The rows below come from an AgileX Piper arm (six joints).
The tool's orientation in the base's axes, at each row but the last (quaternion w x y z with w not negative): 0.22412 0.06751 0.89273 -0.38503; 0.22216 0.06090 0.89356 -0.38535; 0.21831 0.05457 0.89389 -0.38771; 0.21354 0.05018 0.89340 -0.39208; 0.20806 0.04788 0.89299 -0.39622; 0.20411 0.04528 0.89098 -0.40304; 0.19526 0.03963 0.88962 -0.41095; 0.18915 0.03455 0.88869 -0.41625; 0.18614 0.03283 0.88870 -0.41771
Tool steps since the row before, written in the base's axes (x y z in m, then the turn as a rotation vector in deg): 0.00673 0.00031 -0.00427 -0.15 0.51 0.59; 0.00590 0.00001 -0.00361 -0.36 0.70 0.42; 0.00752 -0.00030 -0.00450 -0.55 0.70 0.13; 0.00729 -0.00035 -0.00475 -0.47 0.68 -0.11; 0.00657 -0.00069 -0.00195 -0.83 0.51 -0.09; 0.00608 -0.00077 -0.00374 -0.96 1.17 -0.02; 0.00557 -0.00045 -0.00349 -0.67 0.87 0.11; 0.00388 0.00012 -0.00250 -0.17 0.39 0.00; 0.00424 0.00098 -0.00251 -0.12 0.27 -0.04
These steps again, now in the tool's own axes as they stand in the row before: -0.00408 0.00499 0.00470 -0.16 -0.08 -0.77; -0.00367 0.00405 0.00424 0.09 0.11 -0.88; -0.00479 0.00481 0.00555 0.39 0.25 -0.77; -0.00456 0.00486 0.00560 0.42 0.42 -0.59; -0.00512 0.00252 0.00386 0.75 0.20 -0.59; -0.00399 0.00359 0.00477 0.79 0.56 -1.16; -0.00376 0.00349 0.00413 0.50 0.34 -0.92; -0.00269 0.00274 0.00256 0.12 0.22 -0.35; -0.00313 0.00338 0.00201 0.10 0.18 -0.22
